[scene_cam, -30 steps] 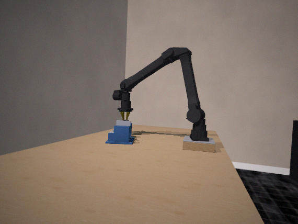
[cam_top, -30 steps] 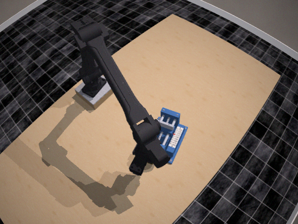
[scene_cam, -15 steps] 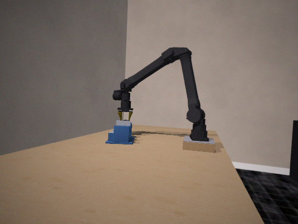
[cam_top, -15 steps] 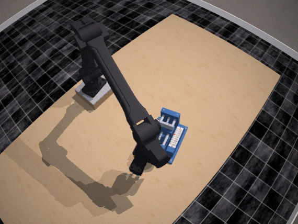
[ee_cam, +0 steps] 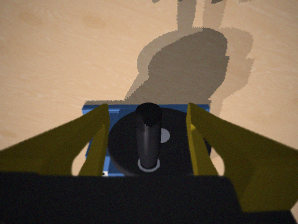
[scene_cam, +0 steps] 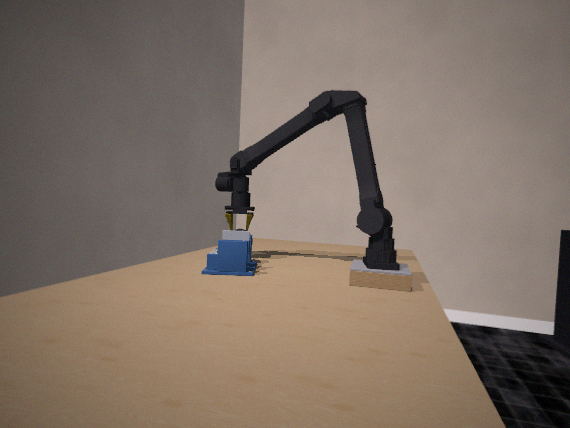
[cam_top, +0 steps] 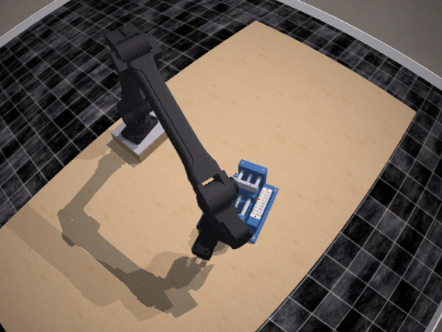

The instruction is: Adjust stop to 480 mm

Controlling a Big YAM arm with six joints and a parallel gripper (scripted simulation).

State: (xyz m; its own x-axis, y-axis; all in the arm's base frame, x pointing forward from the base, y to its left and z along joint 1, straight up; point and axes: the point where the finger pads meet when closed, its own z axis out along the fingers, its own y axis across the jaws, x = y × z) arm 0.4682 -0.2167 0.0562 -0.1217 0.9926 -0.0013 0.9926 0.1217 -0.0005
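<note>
The black handwheel handle is 1 cm to the left of my hand. The rest, counted from my hand: sliding stop block (2 cm behind, 17 cm to the left, 1 cm below); black handwheel (1 cm behind, 3 cm to the left, 1 cm below).
</note>
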